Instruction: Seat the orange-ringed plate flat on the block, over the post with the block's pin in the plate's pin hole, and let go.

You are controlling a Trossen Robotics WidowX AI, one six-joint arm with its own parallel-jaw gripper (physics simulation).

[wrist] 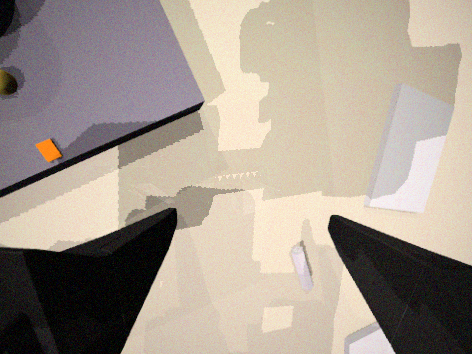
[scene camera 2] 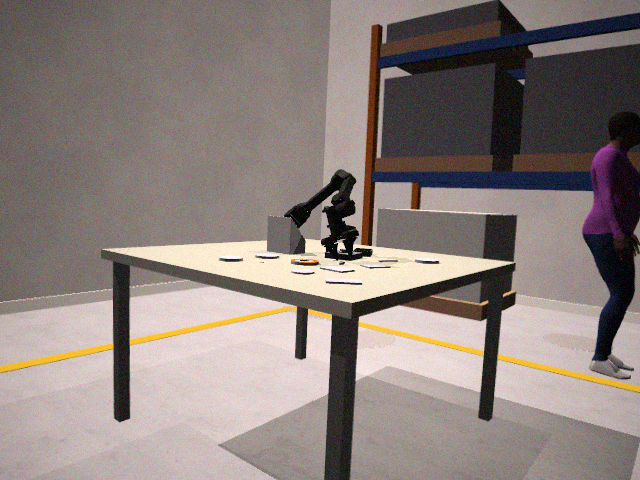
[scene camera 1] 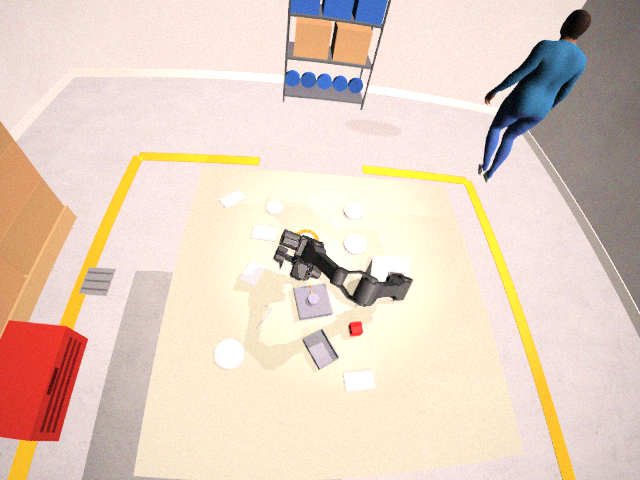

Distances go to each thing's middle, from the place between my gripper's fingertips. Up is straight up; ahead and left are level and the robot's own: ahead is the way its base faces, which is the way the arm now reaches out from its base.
Labels:
The grey block (scene camera 1: 323, 308) is 11 cm to the left of my hand and 9 cm behind it. The rest, counted from my hand: grey tray (scene camera 1: 318, 345) 29 cm to the left, 13 cm behind.

